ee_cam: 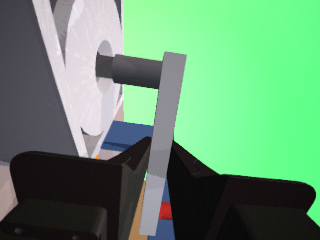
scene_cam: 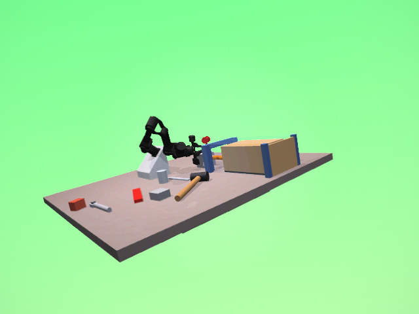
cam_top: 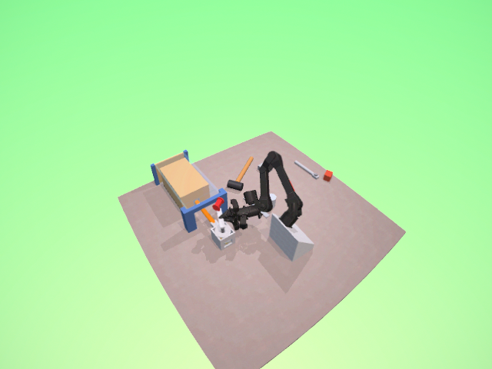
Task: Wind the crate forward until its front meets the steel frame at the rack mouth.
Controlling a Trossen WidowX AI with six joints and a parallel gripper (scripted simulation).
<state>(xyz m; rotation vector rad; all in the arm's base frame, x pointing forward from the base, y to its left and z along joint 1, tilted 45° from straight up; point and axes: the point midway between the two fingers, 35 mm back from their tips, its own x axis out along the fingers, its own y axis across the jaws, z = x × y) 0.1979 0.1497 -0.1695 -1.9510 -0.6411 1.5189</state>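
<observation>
Now: gripper tip 50 mm short of the red grip, 40 mm below it and 30 mm to the left of it. The rest, counted from my gripper tip: flat steel bar 270 mm to the right, 130 mm below, 70 mm ahead; white winch 100 mm below, 60 mm behind; winch handle 10 mm to the right, 10 mm ahead, 10 mm above.
</observation>
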